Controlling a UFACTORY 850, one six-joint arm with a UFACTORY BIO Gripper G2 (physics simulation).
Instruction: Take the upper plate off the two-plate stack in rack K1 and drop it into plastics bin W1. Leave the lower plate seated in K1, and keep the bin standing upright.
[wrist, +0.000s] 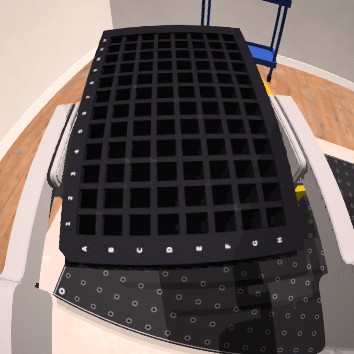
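A black multi-well plate (155, 250) with column letters A to H and row numbers fills the middle of the wrist view. My gripper (177, 145) is shut on this plate, with one pale finger along each long side. The plate hides most of what lies below it. Parts of a yellow object (300, 192) show past its right edge; I cannot tell whether this is bin W1. Rack K1 and the lower plate do not show in the wrist view.
A dark board with rows of holes (145, 311) lies below the plate's near edge, on a pale surface (95, 332). Shadows fall across the board's right part. Another dark perforated board (345, 172) shows at the right edge. A blue cart (261, 54) stands on the wooden floor behind.
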